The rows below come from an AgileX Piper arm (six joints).
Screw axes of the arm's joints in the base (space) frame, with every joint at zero. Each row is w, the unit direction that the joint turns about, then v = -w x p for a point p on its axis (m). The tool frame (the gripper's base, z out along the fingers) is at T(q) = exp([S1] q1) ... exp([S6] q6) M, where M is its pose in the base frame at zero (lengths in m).
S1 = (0, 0, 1, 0, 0, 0)
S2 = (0, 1, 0, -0.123, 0, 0)
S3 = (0, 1, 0, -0.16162, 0, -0.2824)
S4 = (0.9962, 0, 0.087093, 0, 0.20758, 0)
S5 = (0, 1, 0, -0.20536, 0, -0.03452)
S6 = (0.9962, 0, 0.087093, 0, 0.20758, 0)
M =
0.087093 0 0.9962 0.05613
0 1 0 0
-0.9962 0 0.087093 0.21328
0 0 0 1
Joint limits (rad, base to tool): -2.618..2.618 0..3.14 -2.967..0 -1.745..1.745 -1.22..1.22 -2.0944..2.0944
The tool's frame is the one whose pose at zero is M.
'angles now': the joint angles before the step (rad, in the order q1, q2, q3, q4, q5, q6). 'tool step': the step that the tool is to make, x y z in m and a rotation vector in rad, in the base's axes. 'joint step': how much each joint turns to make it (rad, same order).
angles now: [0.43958 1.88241 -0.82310 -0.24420 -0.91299 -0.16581]
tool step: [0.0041 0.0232 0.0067 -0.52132 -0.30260 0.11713]
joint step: [0.05012 -0.00009 -0.08401 -0.03817 0.16194 -0.55916]
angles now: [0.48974 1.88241 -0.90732 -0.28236 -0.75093 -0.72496]
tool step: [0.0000 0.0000 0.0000 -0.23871 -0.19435 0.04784]
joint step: [0.00000 0.00000 0.00000 0.00000 0.00001 -0.31152]
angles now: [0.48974 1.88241 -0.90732 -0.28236 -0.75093 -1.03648]
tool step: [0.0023 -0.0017 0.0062 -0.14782 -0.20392 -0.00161]
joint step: [0.00011 0.00006 0.00004 0.05874 -0.06322 -0.28205]
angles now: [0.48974 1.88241 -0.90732 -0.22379 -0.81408 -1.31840]
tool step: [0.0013 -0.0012 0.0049 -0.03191 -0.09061 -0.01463]
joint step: [0.00007 -0.00004 -0.00020 0.03506 -0.05024 -0.10224]
